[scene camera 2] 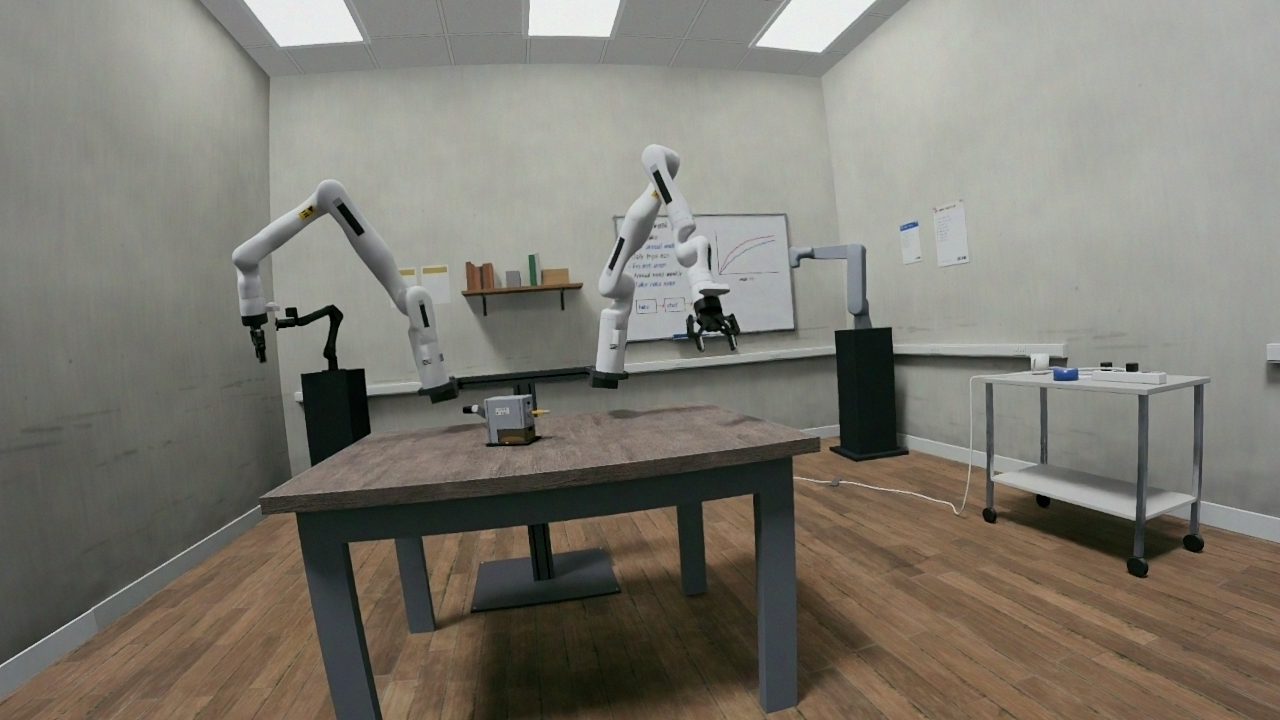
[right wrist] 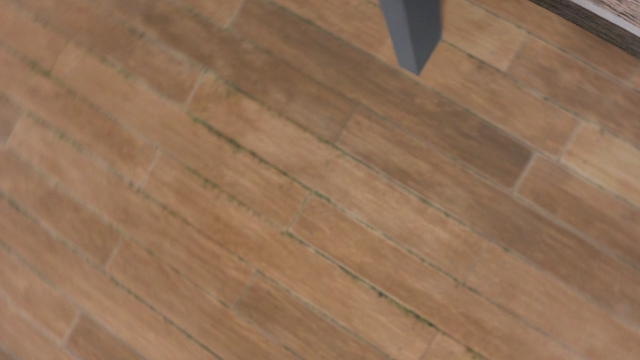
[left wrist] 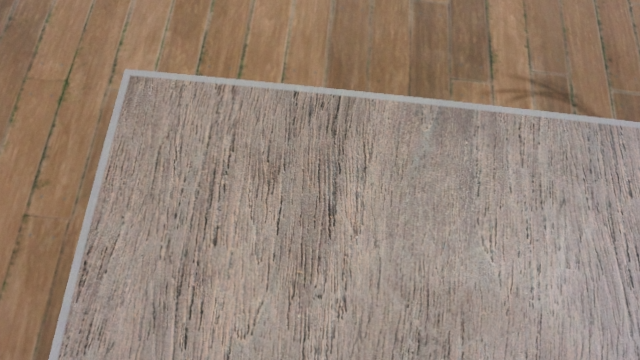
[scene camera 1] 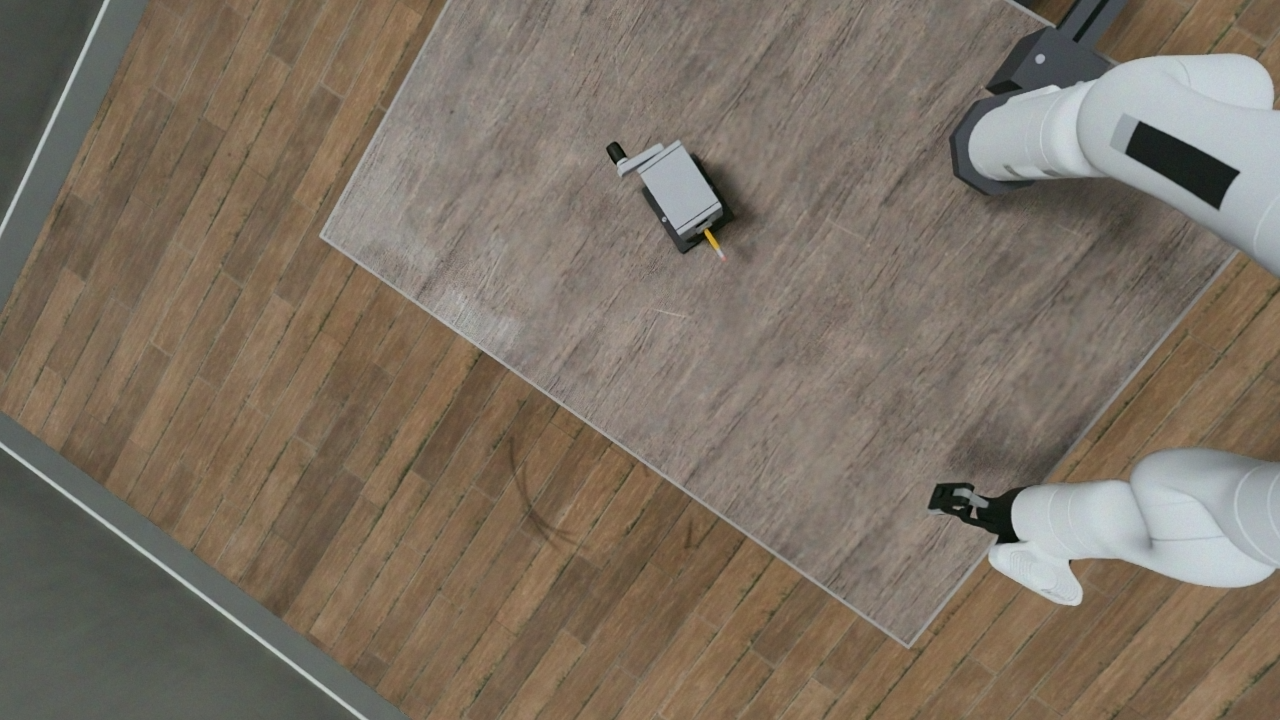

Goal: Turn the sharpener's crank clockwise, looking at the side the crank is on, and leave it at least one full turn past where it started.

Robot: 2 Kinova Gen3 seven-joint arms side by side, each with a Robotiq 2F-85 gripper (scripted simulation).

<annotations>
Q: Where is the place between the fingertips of the left gripper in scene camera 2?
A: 718,350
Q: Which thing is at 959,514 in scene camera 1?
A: The left gripper.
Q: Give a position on a grey table leg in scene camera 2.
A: At 410,552
</annotations>
